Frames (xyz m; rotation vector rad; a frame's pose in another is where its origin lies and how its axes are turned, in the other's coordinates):
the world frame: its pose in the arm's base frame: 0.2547 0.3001 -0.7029 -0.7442 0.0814 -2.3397
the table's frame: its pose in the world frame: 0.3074 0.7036 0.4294 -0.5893 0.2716 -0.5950
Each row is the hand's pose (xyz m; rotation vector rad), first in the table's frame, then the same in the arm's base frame.
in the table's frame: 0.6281 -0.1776 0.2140 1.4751 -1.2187 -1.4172
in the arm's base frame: 0.2851 -0.3519 0.1739 1.8691 1.5163 0.9430
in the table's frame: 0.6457 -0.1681 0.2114 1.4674 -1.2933 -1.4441
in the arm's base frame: 0.2667 -0.3597 0.1762 1.9150 1.5088 0.8620
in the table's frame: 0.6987 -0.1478 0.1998 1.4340 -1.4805 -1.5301
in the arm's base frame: 0.2111 -0.3744 0.1838 2.0107 1.4754 0.6408
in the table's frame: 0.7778 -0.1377 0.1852 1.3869 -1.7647 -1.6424
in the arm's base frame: 0.1334 -0.3798 0.2061 2.1243 1.4305 0.3019
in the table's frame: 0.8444 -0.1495 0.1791 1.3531 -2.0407 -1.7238
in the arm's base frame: 0.0746 -0.3696 0.2386 2.2015 1.3997 -0.0263
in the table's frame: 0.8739 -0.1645 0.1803 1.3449 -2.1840 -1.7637
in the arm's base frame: 0.0522 -0.3584 0.2603 2.2226 1.3918 -0.2031
